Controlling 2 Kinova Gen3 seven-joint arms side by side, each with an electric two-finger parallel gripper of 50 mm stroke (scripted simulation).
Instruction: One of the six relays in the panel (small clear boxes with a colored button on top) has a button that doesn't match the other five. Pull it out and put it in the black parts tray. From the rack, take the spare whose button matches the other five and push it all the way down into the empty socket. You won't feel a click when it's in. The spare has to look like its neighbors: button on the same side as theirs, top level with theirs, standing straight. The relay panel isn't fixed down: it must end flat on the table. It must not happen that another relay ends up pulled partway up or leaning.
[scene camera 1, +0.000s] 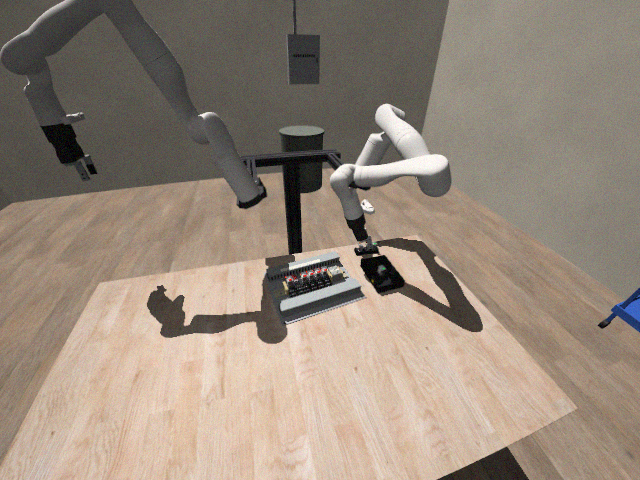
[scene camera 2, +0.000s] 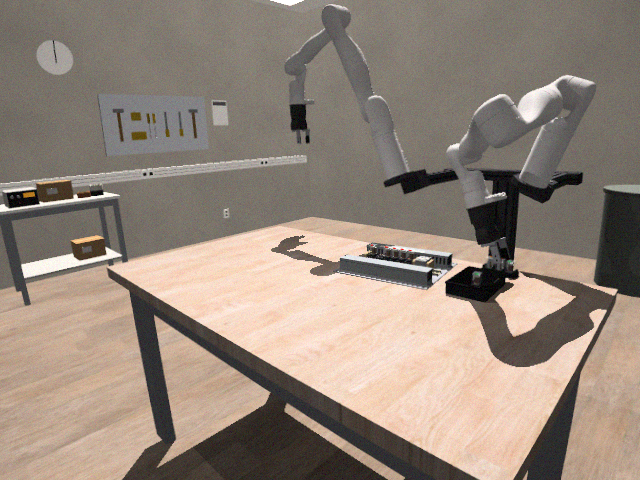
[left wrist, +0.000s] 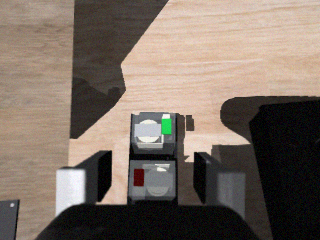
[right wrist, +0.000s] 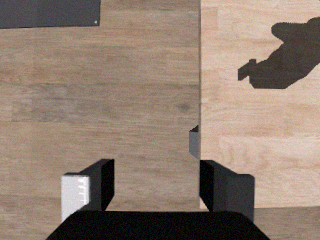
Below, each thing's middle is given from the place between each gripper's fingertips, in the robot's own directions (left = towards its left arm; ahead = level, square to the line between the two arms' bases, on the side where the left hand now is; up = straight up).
Right now the spare rack (left wrist: 160, 157) is 50 mm below my left hand (scene camera 2: 502, 260). From my left hand the other things lie so: black parts tray (scene camera 2: 452, 286): 160 mm ahead, 20 mm to the right, 40 mm below; relay panel (scene camera 1: 313, 298): 110 mm ahead, 300 mm to the right, 40 mm below.
Now: the relay panel 69 cm to the left of my right hand (scene camera 1: 90, 177), 40 cm below it and 35 cm ahead of it. The rest, counted from my right hand: black parts tray: 96 cm to the left, 41 cm below, 40 cm ahead; then spare rack: 98 cm to the left, 41 cm below, 24 cm ahead.
